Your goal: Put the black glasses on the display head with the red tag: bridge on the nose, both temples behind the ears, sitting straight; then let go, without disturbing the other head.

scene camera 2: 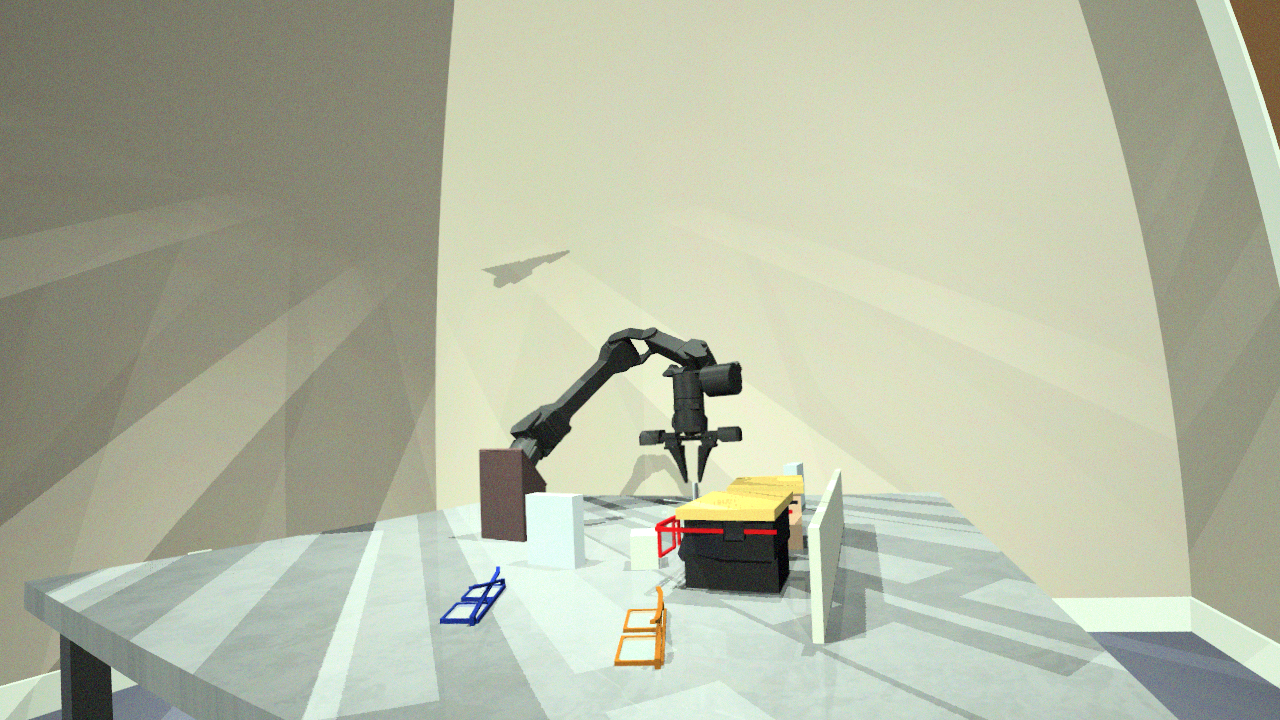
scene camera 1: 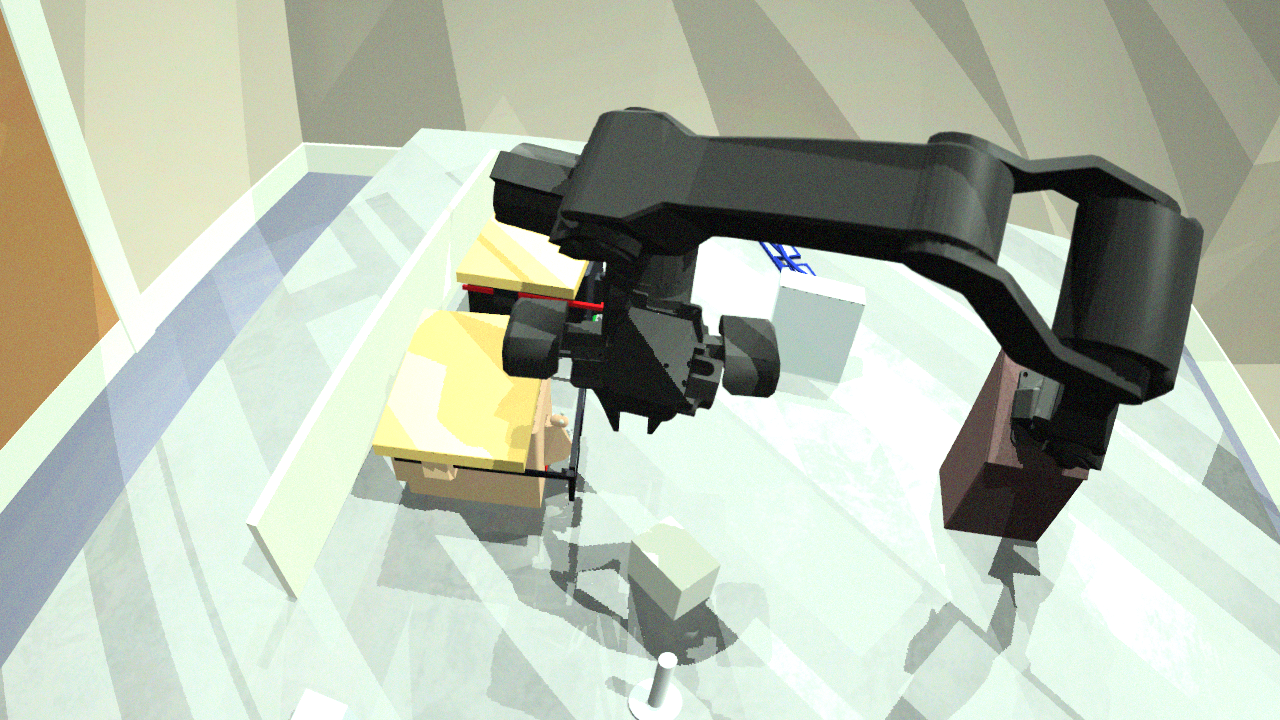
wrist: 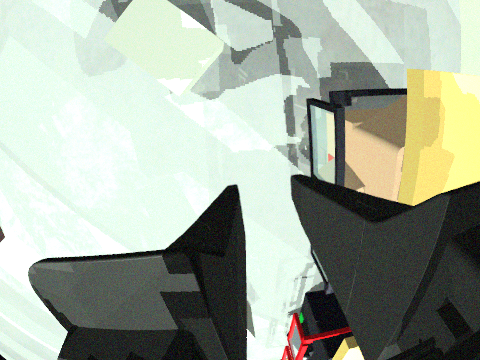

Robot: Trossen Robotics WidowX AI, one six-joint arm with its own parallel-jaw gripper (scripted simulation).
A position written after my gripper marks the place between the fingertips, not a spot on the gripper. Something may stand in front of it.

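There's a tan display head, and point(scene camera 1: 452, 404) and point(scene camera 2: 770, 479) are the same spot on it. You can see my gripper in the wrist view point(265, 190), in scene camera 1 point(633, 429) and in scene camera 2 point(693, 482) as well.
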